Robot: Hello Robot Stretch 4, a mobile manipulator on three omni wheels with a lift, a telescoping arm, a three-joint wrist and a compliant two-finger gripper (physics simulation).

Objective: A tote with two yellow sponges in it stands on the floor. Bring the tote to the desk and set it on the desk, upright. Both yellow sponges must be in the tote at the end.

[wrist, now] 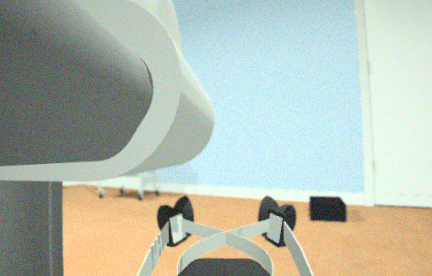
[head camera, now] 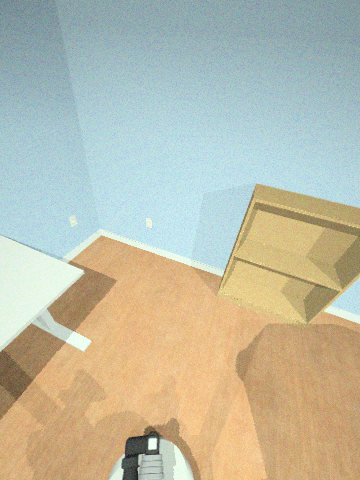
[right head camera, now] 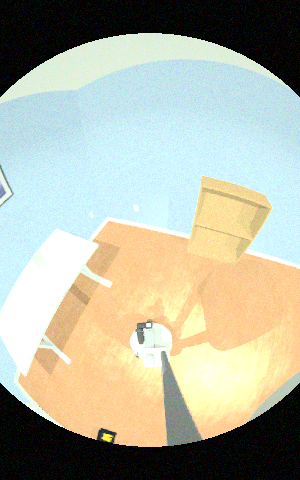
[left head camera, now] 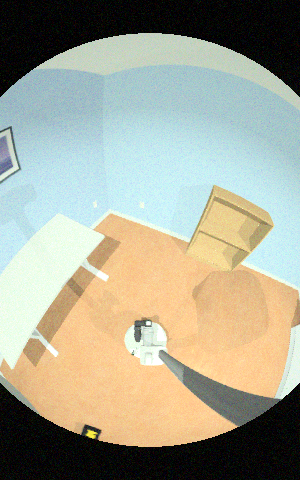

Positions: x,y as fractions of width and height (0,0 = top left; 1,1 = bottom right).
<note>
In view: the gripper (wrist: 0.52,0.77), a black tote (wrist: 0.75,0.76), a white wheeled shelf cart (wrist: 0.33,0.65), a white door (wrist: 0.90,0.16) and a wooden bookshelf (head camera: 0.87,0.47).
The wooden bookshelf also shows in the right head camera view (right head camera: 0.73,0.41) and in the left head camera view (left head camera: 0.75,0.43). The head camera view misses the black tote: it is out of frame.
</note>
